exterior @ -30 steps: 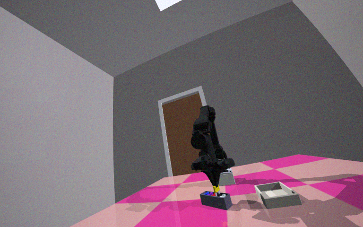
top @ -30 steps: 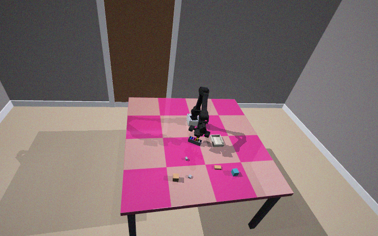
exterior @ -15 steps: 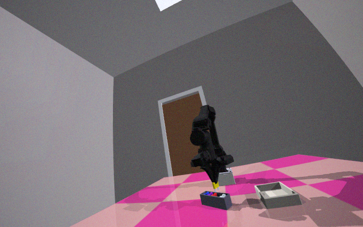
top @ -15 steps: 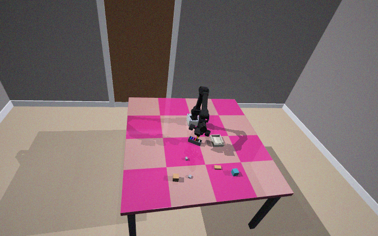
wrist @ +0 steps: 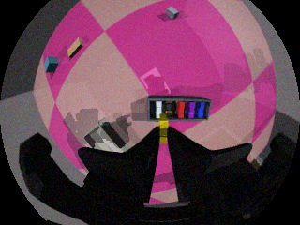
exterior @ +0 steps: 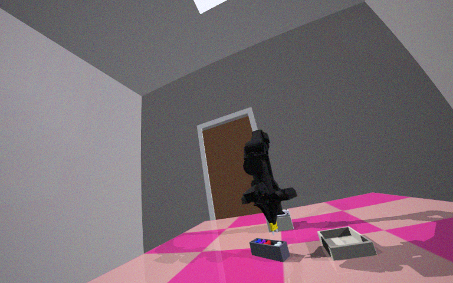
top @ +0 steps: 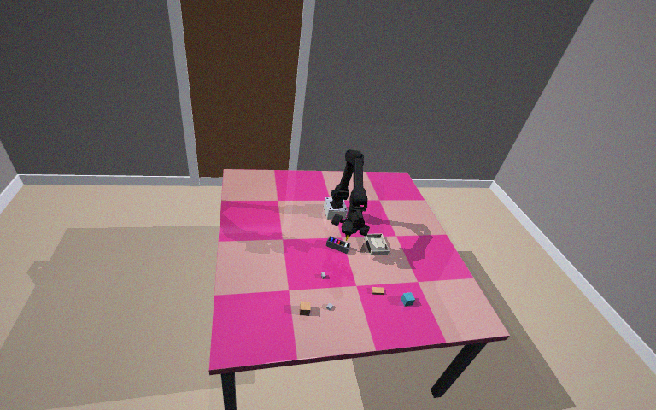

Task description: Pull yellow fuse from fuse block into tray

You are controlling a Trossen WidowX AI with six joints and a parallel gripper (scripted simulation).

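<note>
The grey tray is 2 cm ahead of my gripper tip, 18 cm to the left of it and 9 cm below it. From my gripper tip the other things lie so: teal cube (39 cm ahead, 16 cm to the left, 7 cm below); then yellow fuse (1 cm below); then flat tan piece (29 cm ahead, 5 cm to the left, 9 cm below).
</note>
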